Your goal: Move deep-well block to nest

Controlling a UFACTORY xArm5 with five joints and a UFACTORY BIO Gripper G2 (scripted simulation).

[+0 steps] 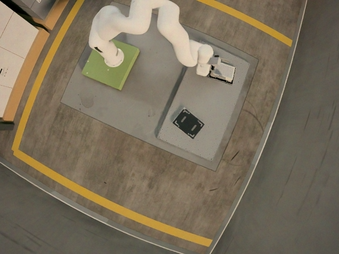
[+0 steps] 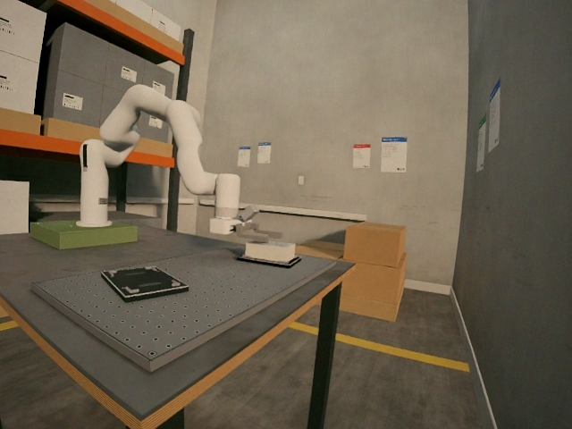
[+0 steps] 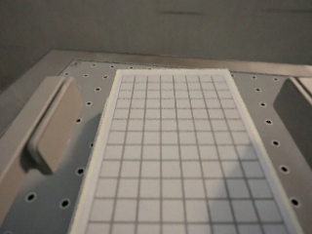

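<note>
Right now the white 96-well deep-well block is 10 mm ahead of my hand and 40 mm below it.
</note>
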